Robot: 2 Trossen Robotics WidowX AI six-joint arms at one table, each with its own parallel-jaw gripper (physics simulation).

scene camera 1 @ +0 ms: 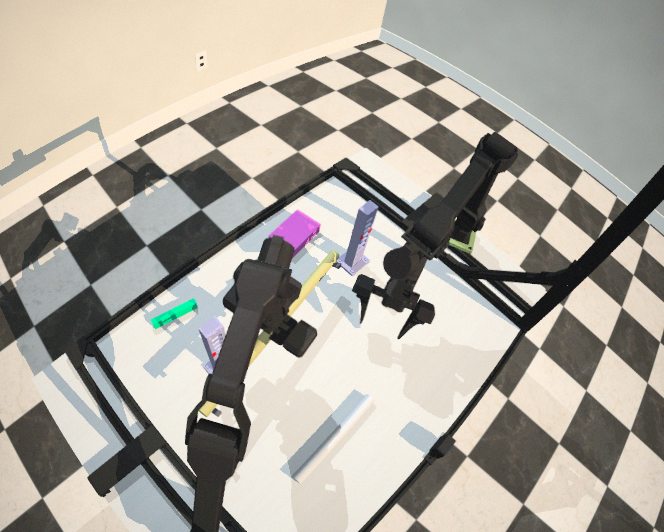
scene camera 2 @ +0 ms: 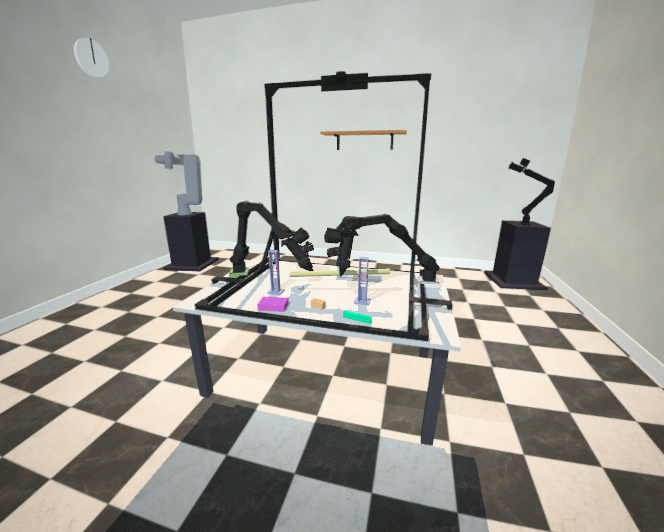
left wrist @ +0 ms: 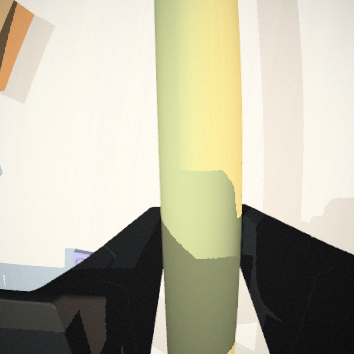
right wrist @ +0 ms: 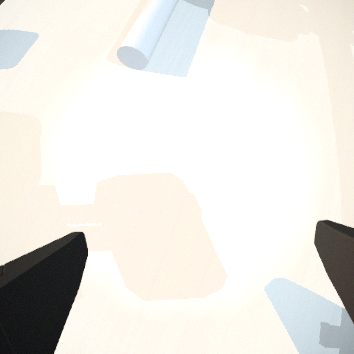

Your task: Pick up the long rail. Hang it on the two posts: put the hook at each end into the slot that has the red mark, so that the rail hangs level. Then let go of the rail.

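Seen in the pictures: left gripper, fingertip midpoint: (scene camera 1: 272, 331) (scene camera 2: 340, 275) (left wrist: 197, 216); right gripper, fingertip midpoint: (scene camera 1: 379, 331) (scene camera 2: 312, 269) (right wrist: 201, 238); left arm's base, origin of the base link: (scene camera 2: 428, 279); right arm's base, origin of the base link: (scene camera 1: 460, 232) (scene camera 2: 239, 270).
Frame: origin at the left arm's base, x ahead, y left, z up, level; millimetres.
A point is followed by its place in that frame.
The long yellow rail (scene camera 1: 313, 282) {y 211, x 595, z 91 mm} (scene camera 2: 310, 273) {y 228, x 595, z 86 mm} (left wrist: 205, 125) {y 209, x 486, z 99 mm} is held raised above the table, its shadow apart from it. My left gripper (scene camera 2: 341, 272) {y 206, x 453, z 76 mm} (left wrist: 197, 216) {y 206, x 453, z 76 mm} is shut on the rail; in scene camera 1 its arm hides the fingers. Two lilac posts with red marks stand upright: one (scene camera 1: 360, 238) {y 200, x 758, z 101 mm} (scene camera 2: 274, 271) {y 200, x 782, z 77 mm} near the rail's upper end in scene camera 1, the other (scene camera 1: 212, 338) {y 251, x 334, z 171 mm} (scene camera 2: 363, 279) {y 252, x 343, z 79 mm} partly behind the left arm. In scene camera 2 the rail passes behind the right-hand post. My right gripper (scene camera 1: 380, 330) {y 38, x 622, z 36 mm} (scene camera 2: 310, 268) {y 38, x 622, z 36 mm} (right wrist: 201, 238) {y 38, x 622, z 36 mm} is open and empty, beside the rail.
A magenta box (scene camera 1: 296, 229) {y 372, x 741, z 3 mm} (scene camera 2: 272, 304) {y 410, x 728, z 2 mm}, a green block (scene camera 1: 174, 313) {y 433, x 357, z -3 mm} (scene camera 2: 357, 316) {y 447, x 358, z -8 mm} and an orange block (scene camera 2: 318, 303) {y 363, x 534, z -2 mm} (left wrist: 17, 45) {y 330, x 537, z -23 mm} lie on the posts' outer side. A silver cylinder (scene camera 1: 332, 437) {y -25, x 370, z -4 mm} (right wrist: 150, 35) {y -26, x 481, z -7 mm} lies on the rail's other side. Black frame bars edge the table.
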